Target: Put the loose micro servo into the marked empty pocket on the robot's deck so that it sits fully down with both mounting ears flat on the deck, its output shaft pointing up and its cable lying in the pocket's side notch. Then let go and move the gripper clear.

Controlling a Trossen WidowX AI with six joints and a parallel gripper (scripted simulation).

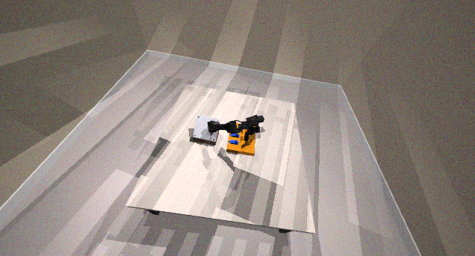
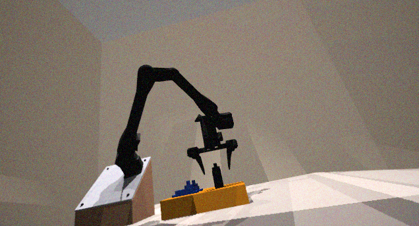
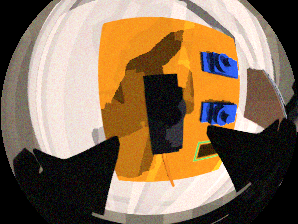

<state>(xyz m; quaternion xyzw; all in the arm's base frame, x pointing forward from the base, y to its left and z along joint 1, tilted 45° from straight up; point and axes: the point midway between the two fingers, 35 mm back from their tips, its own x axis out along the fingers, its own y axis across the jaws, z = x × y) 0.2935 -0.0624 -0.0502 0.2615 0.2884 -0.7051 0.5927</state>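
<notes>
Right now the orange deck is 1 cm ahead of my gripper tip, 1 cm to the right of it and 7 cm below it.
</notes>
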